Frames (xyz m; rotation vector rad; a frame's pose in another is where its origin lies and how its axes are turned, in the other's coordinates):
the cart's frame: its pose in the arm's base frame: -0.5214 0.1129 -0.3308 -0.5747 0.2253 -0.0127
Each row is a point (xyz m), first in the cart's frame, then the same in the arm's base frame.
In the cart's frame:
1: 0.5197 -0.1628 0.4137
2: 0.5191 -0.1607 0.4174
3: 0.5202 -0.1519 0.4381
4: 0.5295 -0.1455 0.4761
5: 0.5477 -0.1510 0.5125
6: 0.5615 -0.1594 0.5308
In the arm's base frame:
1: 0.0826 0.1597 -0.0134
2: 0.0827 0.1635 -0.0114
3: 0.0878 0.1820 0.0005
4: 0.1047 0.2071 0.0261
5: 0.1305 0.2207 0.0549
6: 0.1484 0.2224 0.0715

